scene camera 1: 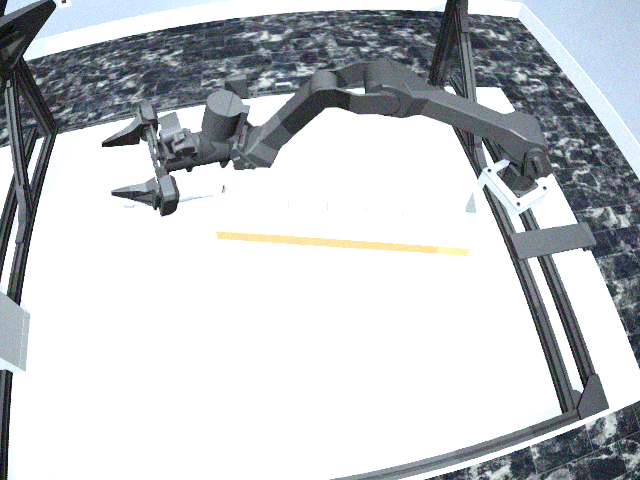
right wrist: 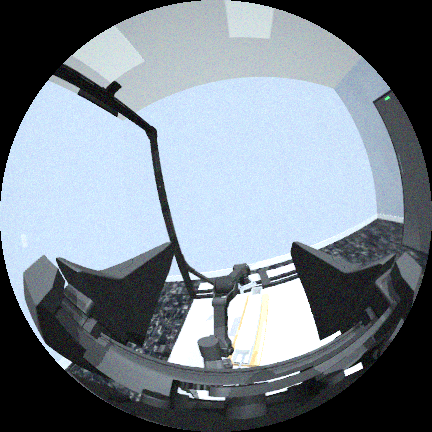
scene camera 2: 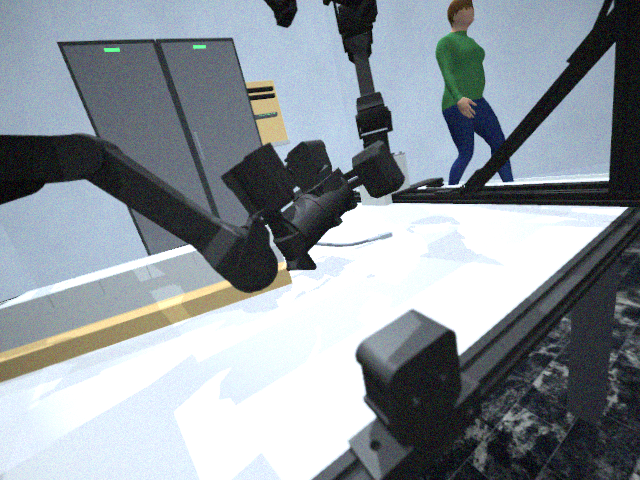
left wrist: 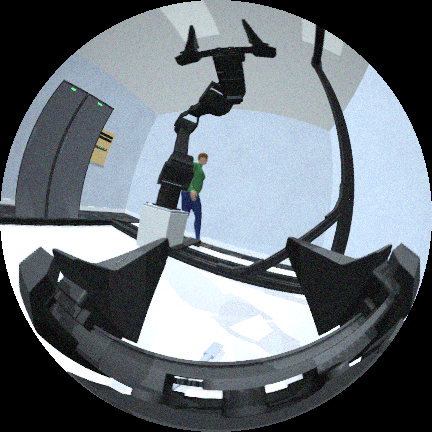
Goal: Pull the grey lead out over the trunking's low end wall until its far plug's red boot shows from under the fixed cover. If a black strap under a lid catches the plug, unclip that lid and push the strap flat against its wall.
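Places are measured from the left arm's base along level axes (x down, y left, z ahead), in metres.
Where they show: left gripper, between the fingertips: (scene camera 1: 105,168) (left wrist: 229,244); right gripper, between the fingertips: (right wrist: 234,248); left arm's base, origin of its link: (scene camera 1: 517,179) (right wrist: 243,281); right arm's base, origin of its link: (left wrist: 166,207).
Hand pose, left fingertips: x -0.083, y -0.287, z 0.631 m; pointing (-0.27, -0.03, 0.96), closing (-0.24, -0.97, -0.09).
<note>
Things, the pixels of their top centre, and the offset from my left fingertips. "*": a spot on its surface instead.
- grey lead, a spot on its surface: (scene camera 1: 199,197) * dz -0.125, dx +0.087, dy +0.064 m
- lead's loose end block, centre of its top: (left wrist: 208,354) (scene camera 1: 134,202) (scene camera 2: 378,234) dz -0.018, dx +0.116, dy -0.010 m
The pale trunking (scene camera 1: 346,209) (scene camera 2: 103,304) (right wrist: 254,320) is washed out in scene camera 1; faint marks divide its top. The grey lead (scene camera 1: 199,197) (scene camera 2: 351,244) lies on the table beyond its end at the picture's left in scene camera 1. The lead's loose end block (left wrist: 213,351) shows low between the left fingers in the left wrist view. My left gripper (scene camera 1: 108,168) (left wrist: 229,244) is open and empty, above the lead's loose end. My right gripper (left wrist: 216,20) (right wrist: 234,248) is open and empty, raised high. No red boot or black strap can be made out.
A yellow strip (scene camera 1: 341,242) (scene camera 2: 155,315) runs along the trunking's front. Dark frame rails (scene camera 1: 537,304) (scene camera 2: 542,289) edge the table. The left arm (scene camera 1: 382,87) reaches over behind the trunking. The right arm's pale base block (left wrist: 160,225) stands at the table's far side in the left wrist view.
</note>
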